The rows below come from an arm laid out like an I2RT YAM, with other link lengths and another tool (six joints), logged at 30 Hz.
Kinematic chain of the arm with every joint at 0, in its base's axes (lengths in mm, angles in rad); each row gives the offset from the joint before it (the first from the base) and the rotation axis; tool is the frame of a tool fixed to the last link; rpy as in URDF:
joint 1: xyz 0 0 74.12 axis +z
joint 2: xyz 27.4 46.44 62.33 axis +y
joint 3: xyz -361.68 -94.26 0 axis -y
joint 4: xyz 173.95 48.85 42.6 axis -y
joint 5: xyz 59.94 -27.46 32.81 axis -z
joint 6: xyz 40.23 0 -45.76 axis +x
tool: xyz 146 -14 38 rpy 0.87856 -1.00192 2.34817
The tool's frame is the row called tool.
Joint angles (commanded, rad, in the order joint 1, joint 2, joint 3, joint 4, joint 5, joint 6), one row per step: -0.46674 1.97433 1.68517 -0.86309 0.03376 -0.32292; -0.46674 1.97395 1.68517 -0.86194 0.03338 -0.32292; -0.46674 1.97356 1.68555 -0.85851 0.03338 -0.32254; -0.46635 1.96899 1.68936 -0.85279 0.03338 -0.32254; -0.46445 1.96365 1.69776 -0.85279 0.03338 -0.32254; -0.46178 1.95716 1.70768 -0.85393 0.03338 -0.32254; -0.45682 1.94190 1.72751 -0.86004 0.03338 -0.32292; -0.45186 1.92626 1.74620 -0.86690 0.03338 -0.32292; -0.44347 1.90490 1.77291 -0.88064 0.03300 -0.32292; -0.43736 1.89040 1.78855 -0.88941 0.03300 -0.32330; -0.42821 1.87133 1.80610 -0.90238 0.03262 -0.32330; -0.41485 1.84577 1.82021 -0.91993 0.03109 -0.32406; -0.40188 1.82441 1.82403 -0.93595 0.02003 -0.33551; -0.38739 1.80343 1.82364 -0.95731 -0.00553 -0.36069; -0.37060 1.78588 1.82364 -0.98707 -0.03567 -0.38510; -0.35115 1.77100 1.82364 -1.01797 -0.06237 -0.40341
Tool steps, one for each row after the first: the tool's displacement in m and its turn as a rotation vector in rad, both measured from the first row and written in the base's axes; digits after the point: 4 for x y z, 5 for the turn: 0.0002 0.0000 0.0003 -0.00038 -0.00152 0.00015; 0.0009 -0.0004 0.0010 -0.00214 -0.00535 -0.00019; 0.0024 -0.0009 0.0050 -0.00848 -0.01795 0.00020; 0.0039 -0.0007 0.0100 -0.01463 -0.03023 0.00211; 0.0055 0.0000 0.0159 -0.02142 -0.04391 0.00478; 0.0074 0.0017 0.0282 -0.03437 -0.06982 0.01008; 0.0086 0.0038 0.0403 -0.04637 -0.09453 0.01504; 0.0095 0.0078 0.0566 -0.06077 -0.12571 0.02359; 0.0095 0.0111 0.0670 -0.06988 -0.14503 0.03001; 0.0088 0.0162 0.0794 -0.07916 -0.16681 0.03931; 0.0063 0.0246 0.0926 -0.08663 -0.18773 0.05403; 0.0039 0.0349 0.1005 -0.08569 -0.19795 0.08242; 0.0013 0.0494 0.1057 -0.07523 -0.20164 0.13153; -0.0018 0.0659 0.1082 -0.05569 -0.19749 0.18441; -0.0051 0.0823 0.1095 -0.03403 -0.19031 0.23266
